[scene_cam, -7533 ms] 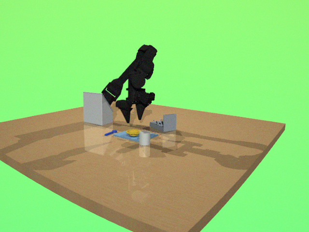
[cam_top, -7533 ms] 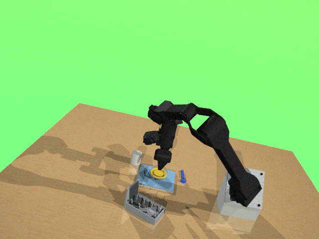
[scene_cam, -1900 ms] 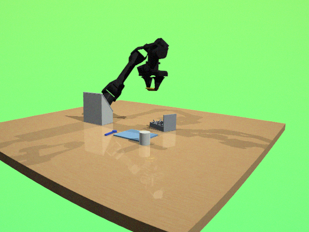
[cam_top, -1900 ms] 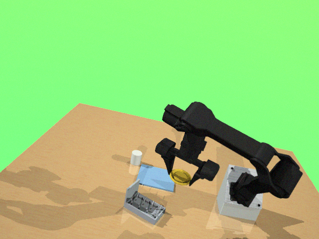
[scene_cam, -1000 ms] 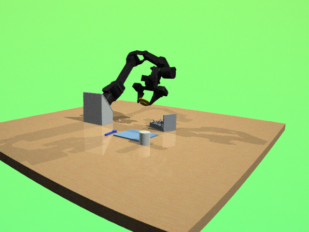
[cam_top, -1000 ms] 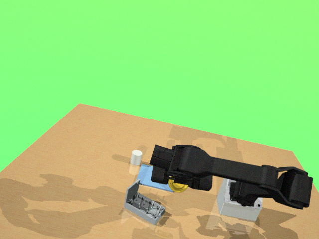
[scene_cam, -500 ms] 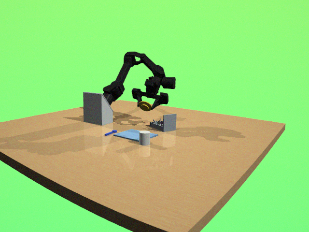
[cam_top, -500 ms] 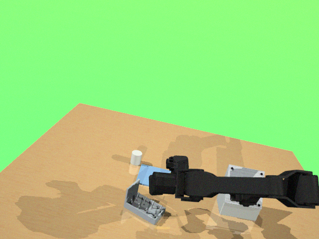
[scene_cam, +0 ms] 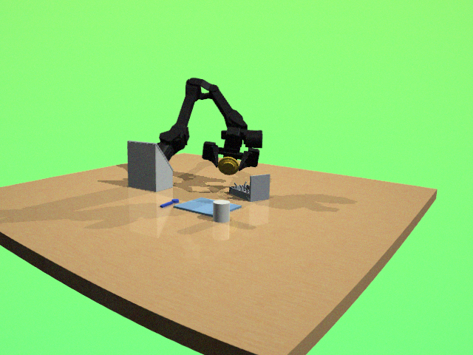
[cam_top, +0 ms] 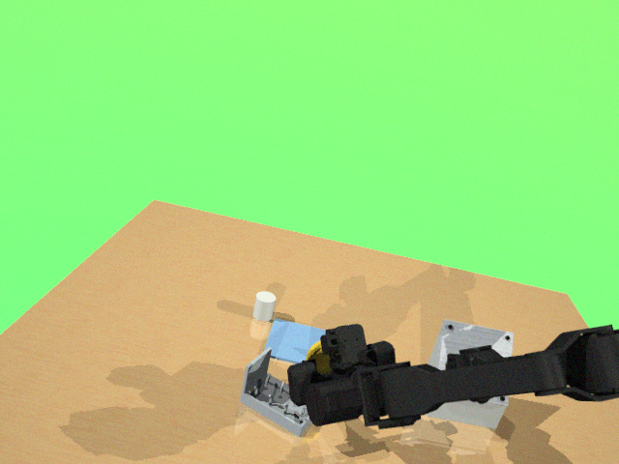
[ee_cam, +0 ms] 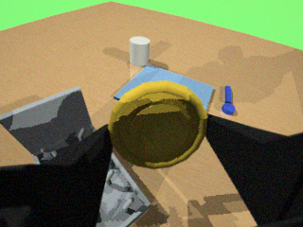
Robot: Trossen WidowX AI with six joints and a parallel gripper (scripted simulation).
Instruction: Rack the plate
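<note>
The grey dish rack is 7 cm below my gripper tip, 6 cm ahead of it and 4 cm to the left of it. From my gripper tip the other things lie so: small blue spoon (18 cm to the right, 10 cm behind, 9 cm below); yellow plate (1 cm to the left); light blue mat (15 cm to the right, 9 cm below, 2 cm ahead).
</note>
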